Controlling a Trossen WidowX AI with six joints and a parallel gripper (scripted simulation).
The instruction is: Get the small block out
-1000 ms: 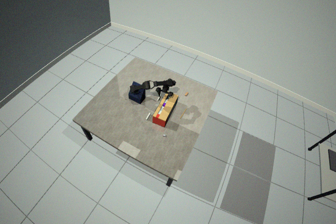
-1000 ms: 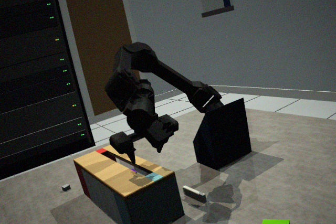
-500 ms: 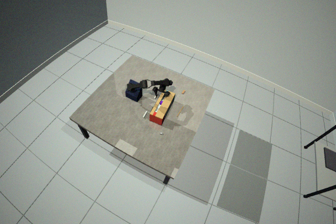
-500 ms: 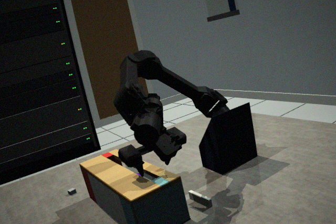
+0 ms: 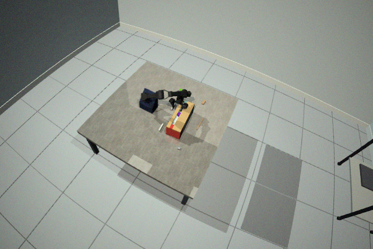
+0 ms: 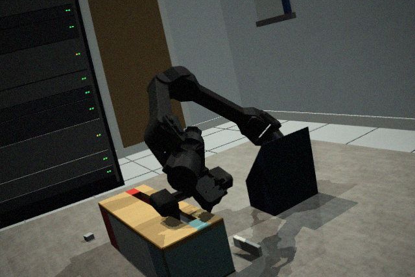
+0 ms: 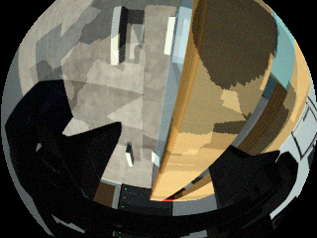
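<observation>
My gripper tip is 5 cm short of the purple block and 3 cm to the left of it. Round my gripper tip: box (4 cm ahead, 6 cm to the right, 3 cm below); then green block (14 cm behind, 34 cm to the left, 8 cm below); then thin stick (26 cm ahead, 5 cm to the left, 9 cm below).
</observation>
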